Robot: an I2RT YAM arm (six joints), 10 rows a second.
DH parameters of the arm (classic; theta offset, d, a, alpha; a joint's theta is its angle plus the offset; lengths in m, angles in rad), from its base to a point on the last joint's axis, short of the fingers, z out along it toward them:
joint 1: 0 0.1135 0.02 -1.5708
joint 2: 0 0 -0.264 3.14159
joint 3: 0.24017 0 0.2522 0
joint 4: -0.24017 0 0.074 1.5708
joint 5: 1.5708 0 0 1.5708
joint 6: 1.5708 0.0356 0 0
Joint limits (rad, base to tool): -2.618..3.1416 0..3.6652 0..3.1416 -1.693..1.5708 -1.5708..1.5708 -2.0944..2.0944
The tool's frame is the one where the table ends.
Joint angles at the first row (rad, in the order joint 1, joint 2, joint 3, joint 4, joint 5, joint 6):
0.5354 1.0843 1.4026 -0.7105 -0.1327 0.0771
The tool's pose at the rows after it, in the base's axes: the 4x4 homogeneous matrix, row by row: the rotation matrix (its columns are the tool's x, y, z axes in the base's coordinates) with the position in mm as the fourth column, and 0 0 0 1 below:
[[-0.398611 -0.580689 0.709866 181.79], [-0.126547 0.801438 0.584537 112.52], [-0.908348 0.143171 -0.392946 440.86], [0 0 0 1]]
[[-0.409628 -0.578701 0.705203 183.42], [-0.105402 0.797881 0.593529 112.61], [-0.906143 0.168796 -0.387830 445.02], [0 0 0 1]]
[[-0.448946 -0.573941 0.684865 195.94], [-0.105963 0.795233 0.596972 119.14], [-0.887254 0.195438 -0.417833 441.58], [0 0 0 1]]
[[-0.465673 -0.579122 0.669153 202.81], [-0.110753 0.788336 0.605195 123.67], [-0.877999 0.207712 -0.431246 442.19], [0 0 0 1]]
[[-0.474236 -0.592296 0.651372 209.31], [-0.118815 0.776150 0.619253 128.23], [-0.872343 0.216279 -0.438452 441.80], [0 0 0 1]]
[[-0.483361 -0.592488 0.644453 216.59], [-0.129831 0.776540 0.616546 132.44], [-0.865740 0.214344 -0.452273 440.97], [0 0 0 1]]
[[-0.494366 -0.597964 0.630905 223.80], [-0.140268 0.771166 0.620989 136.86], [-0.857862 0.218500 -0.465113 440.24], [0 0 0 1]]
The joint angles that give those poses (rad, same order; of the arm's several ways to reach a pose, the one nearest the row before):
0.5300 1.1016 1.4276 -0.7344 -0.1460 0.0935
0.5240 1.1134 1.4501 -0.7405 -0.1618 0.1154
0.5185 1.1641 1.4744 -0.7489 -0.1801 0.1330
0.5185 1.1982 1.5028 -0.7597 -0.1953 0.1376
0.5184 1.2276 1.5222 -0.7602 -0.2168 0.1354
0.5185 1.2597 1.5451 -0.7670 -0.2179 0.1302
0.5180 1.2928 1.5702 -0.7753 -0.2291 0.1266

